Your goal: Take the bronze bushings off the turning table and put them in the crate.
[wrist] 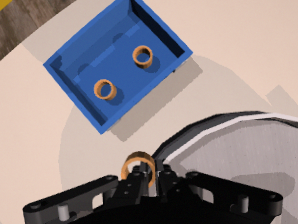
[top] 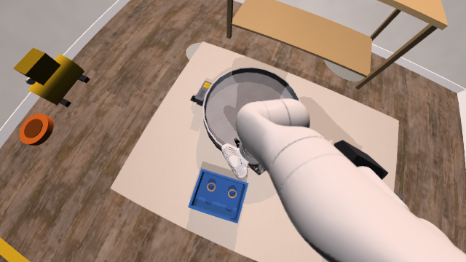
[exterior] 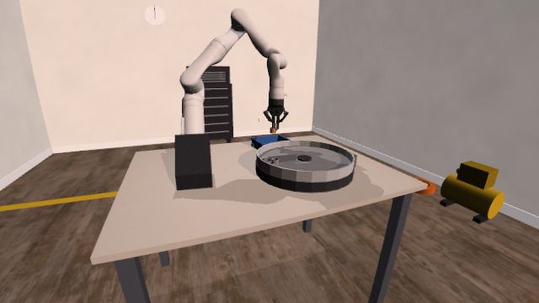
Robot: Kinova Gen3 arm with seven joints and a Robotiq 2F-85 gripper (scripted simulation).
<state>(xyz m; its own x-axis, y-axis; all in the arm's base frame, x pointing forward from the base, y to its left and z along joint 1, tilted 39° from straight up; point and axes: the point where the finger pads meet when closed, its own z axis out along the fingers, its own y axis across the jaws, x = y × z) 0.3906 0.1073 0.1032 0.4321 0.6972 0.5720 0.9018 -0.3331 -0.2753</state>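
My hand is 20 mm short of the blue crate, 150 mm to the right of it and 130 mm above it. Round my hand: grey turning table 70 mm ahead, 210 mm to the right, 100 mm below.
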